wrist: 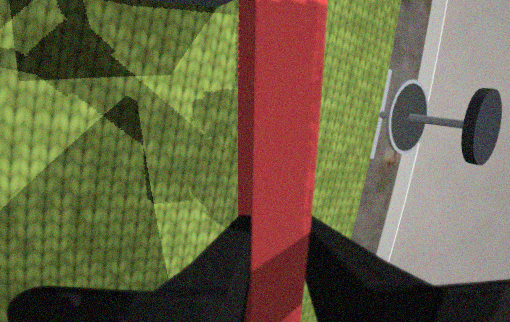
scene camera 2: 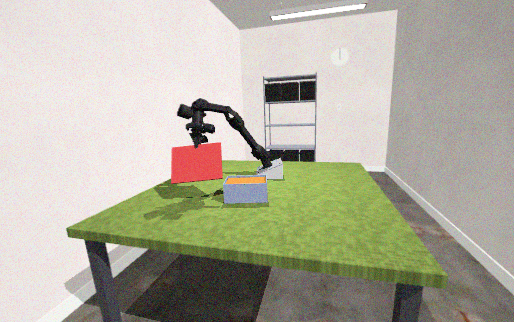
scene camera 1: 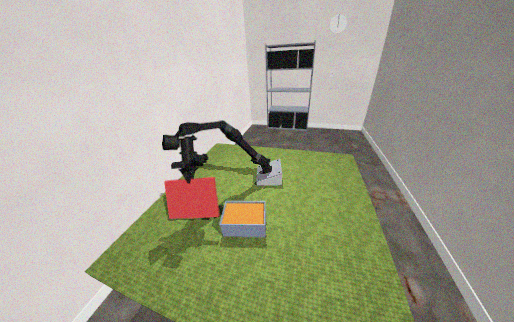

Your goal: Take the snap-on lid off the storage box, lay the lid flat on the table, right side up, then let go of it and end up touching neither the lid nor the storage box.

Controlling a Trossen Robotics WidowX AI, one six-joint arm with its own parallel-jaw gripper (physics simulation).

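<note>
The red lid [scene camera 1: 192, 199] [scene camera 2: 197, 163] [wrist: 285, 125] is off the storage box and hangs nearly upright on edge, its broad face toward the scene cameras. My gripper [scene camera 1: 189, 180] [scene camera 2: 196, 145] [wrist: 274, 226] points down and is shut on the lid's upper edge. In the wrist view the lid runs between the two black fingers. The lid is held above the green table, to the left of the storage box. The blue-grey storage box [scene camera 1: 243, 230] [scene camera 2: 245, 193] stands upright and open on the table, with an orange inside. The lid's far face is hidden in both scene views.
The arm's pale base [scene camera 1: 270, 173] [scene camera 2: 272, 170] stands behind the box on the green table [scene camera 1: 320, 260] [scene camera 2: 320, 225]. Shadows of the arm and lid fall on the table left of the box. A wall runs along the table's left side. In the wrist view a round stool [wrist: 481, 126] shows beyond the table edge.
</note>
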